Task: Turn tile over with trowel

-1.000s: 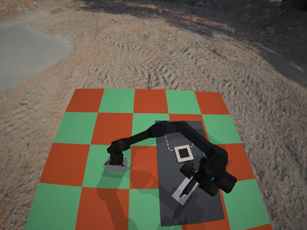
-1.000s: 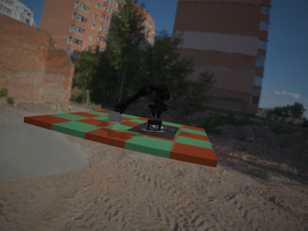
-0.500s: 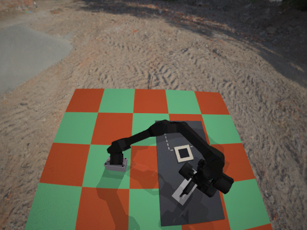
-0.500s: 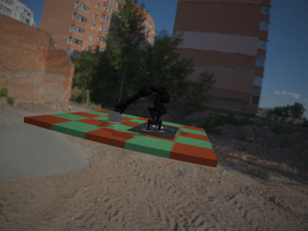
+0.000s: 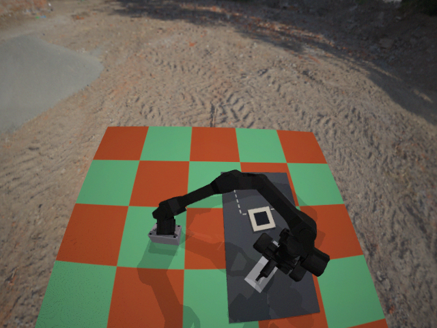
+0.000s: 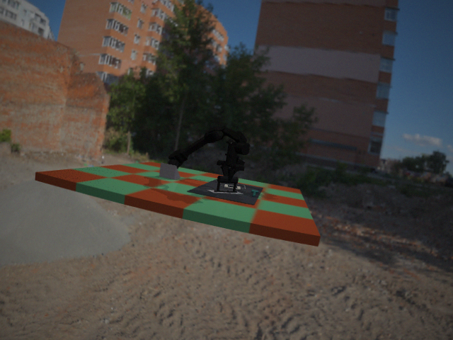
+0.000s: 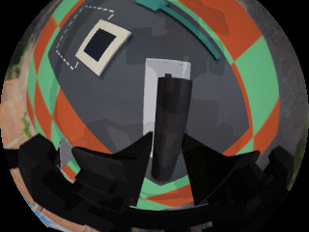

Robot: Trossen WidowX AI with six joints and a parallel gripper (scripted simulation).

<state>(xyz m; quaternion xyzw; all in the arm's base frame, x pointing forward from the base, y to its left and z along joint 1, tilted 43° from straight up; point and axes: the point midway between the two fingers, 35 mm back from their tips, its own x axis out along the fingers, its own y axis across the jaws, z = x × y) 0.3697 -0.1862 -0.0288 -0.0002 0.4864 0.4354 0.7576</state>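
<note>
Right now my gripper tip is 13 cm to the right of the dark mat, 8 cm above it and 2 cm short of it. From my gripper tip the other things lie so: teal trowel (16 cm ahead, 14 cm to the left, 6 cm below); then tile (20 cm to the left, 6 cm below, 2 cm ahead).
</note>
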